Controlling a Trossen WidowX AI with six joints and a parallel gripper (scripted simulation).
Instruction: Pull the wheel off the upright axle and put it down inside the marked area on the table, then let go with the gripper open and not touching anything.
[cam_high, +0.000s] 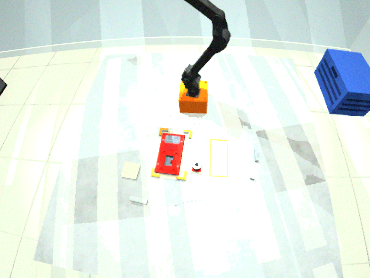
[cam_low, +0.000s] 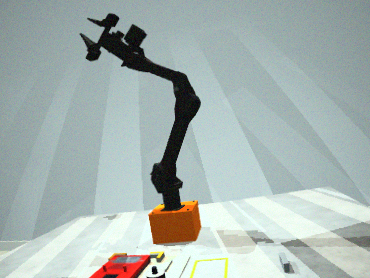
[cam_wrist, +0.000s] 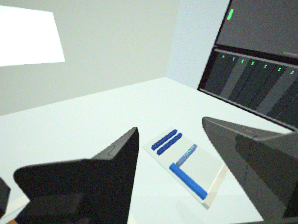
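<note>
Right now the small wheel is 75 cm below my gripper tip, 32 cm to the left of it and 29 cm ahead of it.
</note>
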